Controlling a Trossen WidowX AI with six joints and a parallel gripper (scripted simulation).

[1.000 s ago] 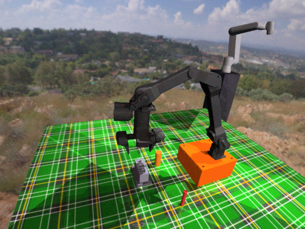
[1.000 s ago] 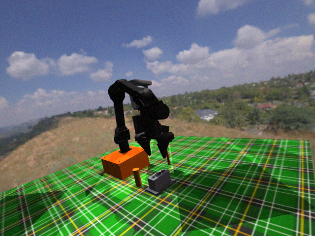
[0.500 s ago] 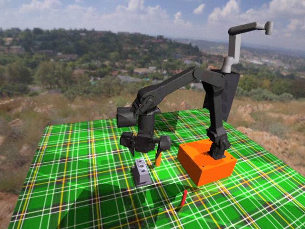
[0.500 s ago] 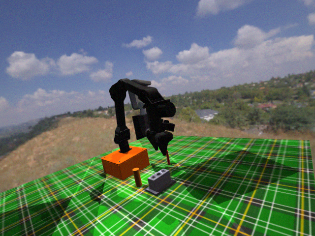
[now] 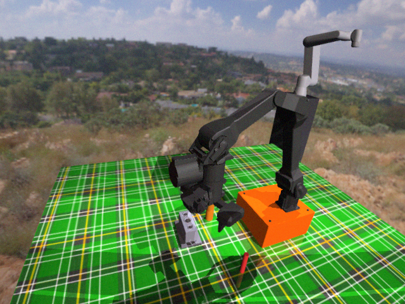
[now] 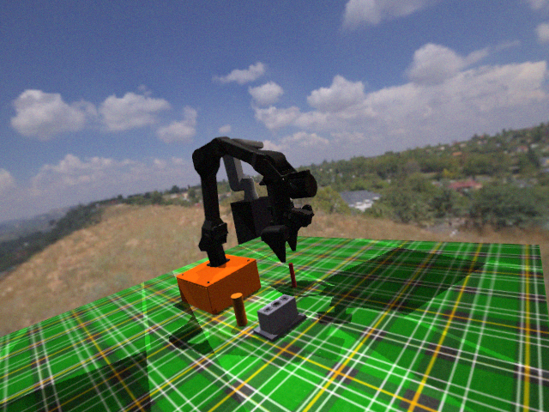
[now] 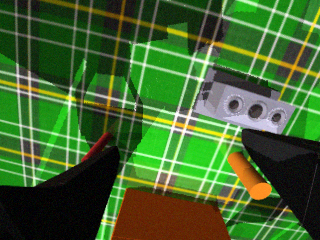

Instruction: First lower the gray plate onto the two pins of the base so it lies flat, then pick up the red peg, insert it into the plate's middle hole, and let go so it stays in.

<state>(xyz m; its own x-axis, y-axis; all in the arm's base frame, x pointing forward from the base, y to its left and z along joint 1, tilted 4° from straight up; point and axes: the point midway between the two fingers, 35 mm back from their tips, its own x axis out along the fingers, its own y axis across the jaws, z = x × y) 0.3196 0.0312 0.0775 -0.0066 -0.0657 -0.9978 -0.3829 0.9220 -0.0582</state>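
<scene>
The red peg lies 10 cm below my gripper tip, 9 cm to the left of it and 9 cm behind it. From my gripper tip the other things lie so: dark gray base 13 cm below, 10 cm to the right, 3 cm ahead; then gray plate 10 cm to the right, 10 cm below, 3 cm ahead; then short brown post 14 cm to the right, 10 cm below, 7 cm behind.
</scene>
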